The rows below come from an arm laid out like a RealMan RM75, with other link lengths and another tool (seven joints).
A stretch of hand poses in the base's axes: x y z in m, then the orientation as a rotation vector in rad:
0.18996, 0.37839, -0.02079, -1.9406, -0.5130, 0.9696
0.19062, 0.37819, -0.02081, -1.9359, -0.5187, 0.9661
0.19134, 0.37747, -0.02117, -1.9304, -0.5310, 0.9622
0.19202, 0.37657, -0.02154, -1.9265, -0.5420, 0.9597
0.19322, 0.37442, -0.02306, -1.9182, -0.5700, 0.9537
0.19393, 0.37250, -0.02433, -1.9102, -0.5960, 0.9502
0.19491, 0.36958, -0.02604, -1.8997, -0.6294, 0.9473
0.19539, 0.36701, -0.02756, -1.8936, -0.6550, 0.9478
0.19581, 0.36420, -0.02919, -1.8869, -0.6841, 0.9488
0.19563, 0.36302, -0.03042, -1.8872, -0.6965, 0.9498
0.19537, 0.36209, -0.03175, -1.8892, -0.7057, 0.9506
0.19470, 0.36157, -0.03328, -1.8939, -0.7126, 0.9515
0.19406, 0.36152, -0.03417, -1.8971, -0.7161, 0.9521
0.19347, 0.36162, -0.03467, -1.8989, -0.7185, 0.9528
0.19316, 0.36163, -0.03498, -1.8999, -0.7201, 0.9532
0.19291, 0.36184, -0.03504, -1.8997, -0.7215, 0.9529
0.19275, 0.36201, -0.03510, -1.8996, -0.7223, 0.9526
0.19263, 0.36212, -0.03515, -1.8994, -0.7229, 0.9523
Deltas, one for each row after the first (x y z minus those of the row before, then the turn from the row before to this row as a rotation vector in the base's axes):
0.00066, -0.00020, -0.00002, 0.0065, -0.0021, 0.0019
0.00072, -0.00072, -0.00036, 0.0085, -0.0046, 0.0063
0.00068, -0.00090, -0.00037, 0.0063, -0.0040, 0.0062
0.00120, -0.00215, -0.00152, 0.0143, -0.0108, 0.0161
0.00071, -0.00192, -0.00127, 0.0125, -0.0088, 0.0161
0.00098, -0.00292, -0.00171, 0.0153, -0.0104, 0.0215
0.00048, -0.00257, -0.00152, 0.0087, -0.0075, 0.0180
0.00042, -0.00281, -0.00163, 0.0093, -0.0085, 0.0207
-0.00018, -0.00118, -0.00123, 0.0010, -0.0048, 0.0091
-0.00026, -0.00093, -0.00133, -0.0008, -0.0044, 0.0068
-0.00067, -0.00052, -0.00153, -0.0033, -0.0047, 0.0053
-0.00064, -0.00005, -0.00089, -0.0024, -0.0027, 0.0027
-0.00059, 0.00010, -0.00050, -0.0015, -0.0015, 0.0020
-0.00031, 0.00001, -0.00031, -0.0008, -0.0009, 0.0013
-0.00025, 0.00021, -0.00006, 0.0005, -0.0006, 0.0008
-0.00016, 0.00017, -0.00006, 0.0003, -0.0004, 0.0004
-0.00012, 0.00011, -0.00005, 0.0004, -0.0003, 0.0003

